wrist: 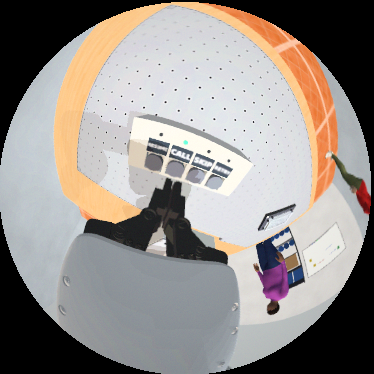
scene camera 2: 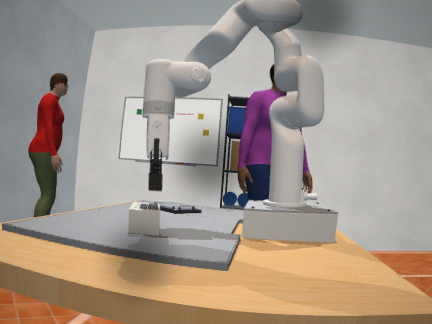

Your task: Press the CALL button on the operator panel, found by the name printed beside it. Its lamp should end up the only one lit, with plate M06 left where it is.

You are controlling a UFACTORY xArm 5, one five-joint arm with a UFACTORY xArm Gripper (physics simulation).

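Pixels of known places: gripper, fingertip midpoint: [wrist: 169,189] [scene camera 2: 155,190]; arm's base at its link origin: [scene camera 2: 284,205].
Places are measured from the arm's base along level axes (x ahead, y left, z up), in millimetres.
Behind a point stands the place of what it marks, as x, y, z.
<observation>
The white operator panel [scene camera 2: 144,222] @[348, 255, -41] [wrist: 240,175] @[384, 98, -14] has a row of round grey buttons. The CALL button [wrist: 175,169] @[343, 184, -11] sits below its printed name, between the RESUME button [wrist: 154,161] @[340, 213, -11] and the SKIP button [wrist: 196,175] @[349, 155, -12]. The lamp above the CALL name [wrist: 185,142] @[380, 191, -14] is lit green; the other lamps are dark. My gripper [scene camera 2: 155,183] @[339, 185, 26] [wrist: 169,189] @[339, 185, 26] is shut and empty, with its tips above the panel and a visible gap beneath them. A flat dark-edged plate [scene camera 2: 187,210] [wrist: 277,217] lies apart from the panel; its marking is not readable, so I cannot tell if it is M06.
The panel stands on a grey perforated board [scene camera 2: 200,252] @[220, 375, -67] [wrist: 200,65] @[492, 232, -67], which lies on the wooden table [scene camera 2: 300,285] @[67, 511, -80]. The robot's base block [scene camera 2: 290,226] @[7, 135, -43] stands to the right in the scene view. One person in purple [scene camera 2: 257,130] and one in red [scene camera 2: 47,120] stand beyond the table.
</observation>
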